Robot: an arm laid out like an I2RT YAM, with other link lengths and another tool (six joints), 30 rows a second.
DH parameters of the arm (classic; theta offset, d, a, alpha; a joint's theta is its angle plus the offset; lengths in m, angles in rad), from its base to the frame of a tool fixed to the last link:
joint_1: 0 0.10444 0.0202 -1.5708
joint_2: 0 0 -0.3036 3.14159
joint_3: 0.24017 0 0.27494 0
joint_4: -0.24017 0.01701 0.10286 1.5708
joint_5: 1.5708 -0.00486 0 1.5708
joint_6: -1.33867 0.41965 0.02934 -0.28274
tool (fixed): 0 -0.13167 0 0
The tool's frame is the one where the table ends.
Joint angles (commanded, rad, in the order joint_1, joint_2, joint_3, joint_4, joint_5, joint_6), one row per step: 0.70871, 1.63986, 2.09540, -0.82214, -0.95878, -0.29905; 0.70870, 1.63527, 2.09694, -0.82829, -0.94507, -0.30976; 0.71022, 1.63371, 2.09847, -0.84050, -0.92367, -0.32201; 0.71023, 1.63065, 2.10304, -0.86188, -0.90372, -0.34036; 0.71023, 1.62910, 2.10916, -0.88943, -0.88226, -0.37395; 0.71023, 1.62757, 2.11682, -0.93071, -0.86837, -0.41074; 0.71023, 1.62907, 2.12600, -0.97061, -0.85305, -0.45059
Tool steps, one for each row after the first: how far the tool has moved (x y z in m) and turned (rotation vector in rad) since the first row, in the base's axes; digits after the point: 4 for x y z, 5 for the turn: 0.0015, -0.0010, -0.0002, -0.00247, -0.01358, -0.01058; 0.0050, -0.0008, -0.0041, -0.01308, -0.02365, -0.02630; 0.0075, -0.0022, -0.0082, -0.02611, -0.03595, -0.04054; 0.0097, -0.0039, -0.0146, -0.04280, -0.05901, -0.05211; 0.0087, -0.0069, -0.0232, -0.06562, -0.07437, -0.05467; 0.0085, -0.0095, -0.0325, -0.08931, -0.09304, -0.05665
